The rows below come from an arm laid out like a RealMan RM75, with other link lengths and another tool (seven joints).
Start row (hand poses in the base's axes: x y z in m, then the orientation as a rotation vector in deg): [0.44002, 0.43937, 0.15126, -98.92, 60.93, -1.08]
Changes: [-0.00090, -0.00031, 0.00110, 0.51, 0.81, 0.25]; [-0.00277, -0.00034, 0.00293, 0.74, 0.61, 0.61]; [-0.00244, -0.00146, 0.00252, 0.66, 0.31, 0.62]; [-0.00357, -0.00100, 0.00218, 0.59, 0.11, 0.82]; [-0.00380, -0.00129, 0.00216, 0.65, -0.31, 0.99]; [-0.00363, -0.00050, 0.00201, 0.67, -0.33, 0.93]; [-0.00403, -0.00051, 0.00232, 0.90, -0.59, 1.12]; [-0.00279, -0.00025, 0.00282, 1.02, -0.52, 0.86]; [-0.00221, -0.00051, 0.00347, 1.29, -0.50, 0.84]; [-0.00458, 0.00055, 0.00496, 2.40, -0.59, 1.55]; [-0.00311, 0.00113, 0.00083, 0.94, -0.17, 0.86]
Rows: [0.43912, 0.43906, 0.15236, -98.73, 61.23, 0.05]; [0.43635, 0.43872, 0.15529, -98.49, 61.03, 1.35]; [0.43391, 0.43726, 0.15781, -98.27, 60.61, 2.36]; [0.43034, 0.43626, 0.15999, -98.19, 59.88, 3.28]; [0.42654, 0.43497, 0.16215, -98.08, 58.69, 3.98]; [0.42291, 0.43447, 0.16416, -97.92, 57.53, 4.63]; [0.41888, 0.43396, 0.16648, -97.61, 55.97, 5.29]; [0.41609, 0.43371, 0.16930, -97.05, 54.66, 5.89]; [0.41388, 0.43320, 0.17277, -96.23, 53.33, 6.61]; [0.40930, 0.43375, 0.17773, -94.71, 51.13, 8.21]; [0.40619, 0.43488, 0.17856, -94.23, 50.11, 9.06]
